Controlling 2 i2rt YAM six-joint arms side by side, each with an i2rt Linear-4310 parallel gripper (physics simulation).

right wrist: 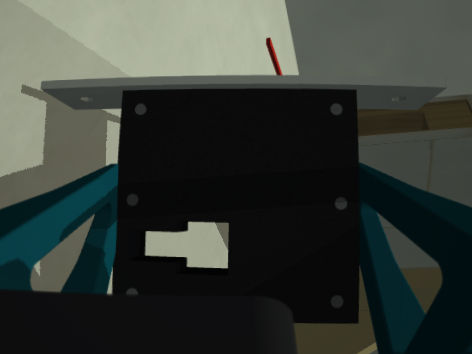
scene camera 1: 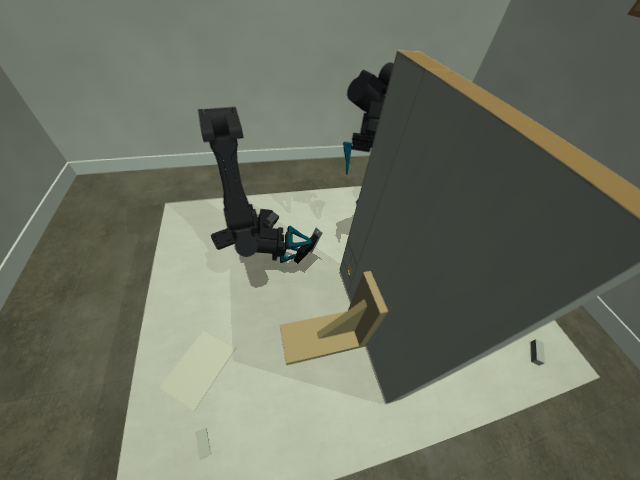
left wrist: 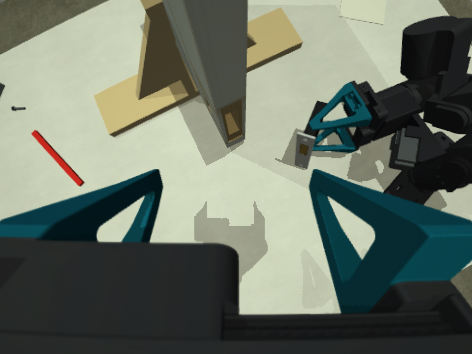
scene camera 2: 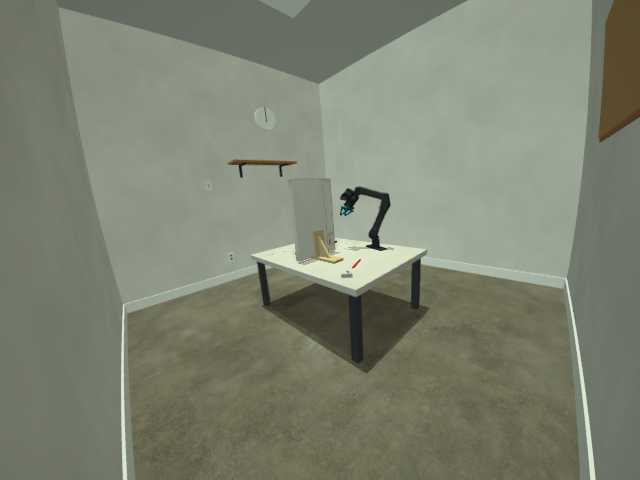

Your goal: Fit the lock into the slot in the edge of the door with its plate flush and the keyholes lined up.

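The lock (scene camera 1: 300, 255) (left wrist: 301, 161) (right wrist: 280, 150) is a black case with a grey end plate and a keyhole-like cutout. My right gripper (scene camera 1: 305, 248) (left wrist: 309, 138) (right wrist: 235, 178) is shut on the case, which shows between its fingers in the right wrist view. The grey door (scene camera 1: 465, 206) (scene camera 2: 307, 217) (left wrist: 220, 60) stands upright, with a wood-lined slot (left wrist: 233, 125) in its edge. The lock is apart from the door, to the right of the slot in the left wrist view. My left gripper (scene camera 2: 346, 211) (left wrist: 235, 177) is open and empty above the table; the door partly hides it in scene camera 1.
Wooden brackets (scene camera 1: 310, 346) (scene camera 2: 328, 259) (left wrist: 122, 112) brace the door. A red bar (scene camera 2: 356, 263) (left wrist: 57, 157) (right wrist: 273, 56) and a small screw (left wrist: 19, 108) lie on the table. A pale sheet (scene camera 1: 199, 369), a pale piece (scene camera 1: 203, 443) and a dark block (scene camera 1: 538, 352) lie around the door.
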